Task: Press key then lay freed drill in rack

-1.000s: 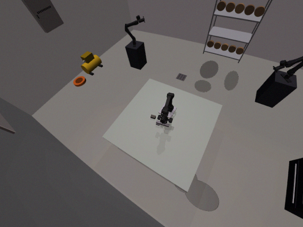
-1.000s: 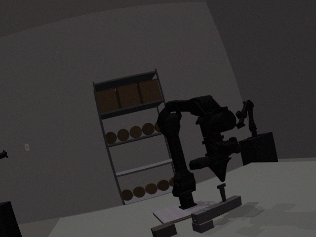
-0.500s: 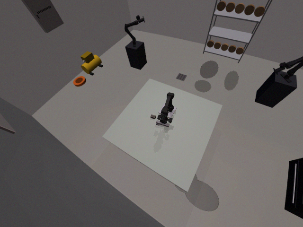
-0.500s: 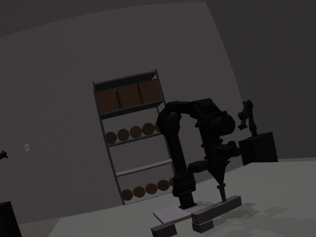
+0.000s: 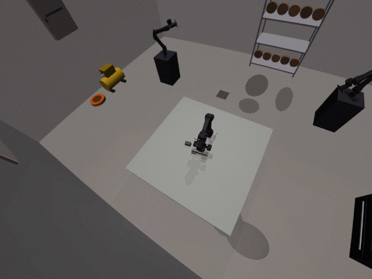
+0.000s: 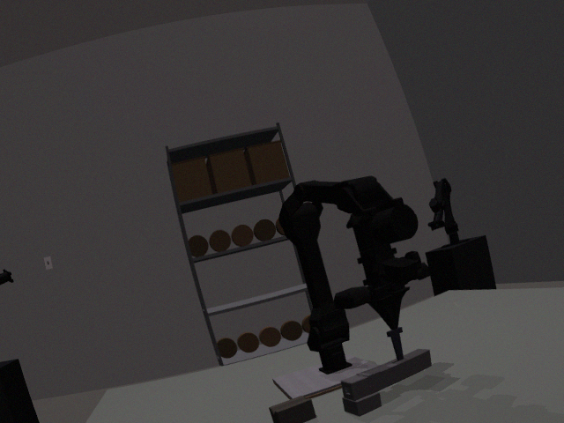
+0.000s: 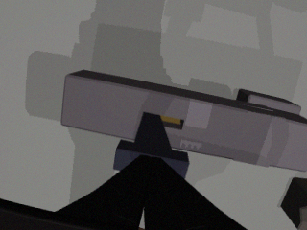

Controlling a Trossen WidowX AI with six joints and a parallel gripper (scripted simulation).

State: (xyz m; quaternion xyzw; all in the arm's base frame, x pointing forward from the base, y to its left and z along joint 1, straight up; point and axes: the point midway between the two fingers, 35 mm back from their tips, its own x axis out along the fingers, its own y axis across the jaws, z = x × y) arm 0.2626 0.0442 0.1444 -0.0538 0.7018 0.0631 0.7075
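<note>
My gripper tip is now 3 cm above the dark t-shaped piece. From my gripper tip the other things lie so: dark grey rack 4 cm behind, 21 cm to the right, 10 cm below; then grey housing block 1 cm ahead, 4 cm to the right, 9 cm below; then drill 1 cm ahead, 6 cm to the right, 8 cm below.
</note>
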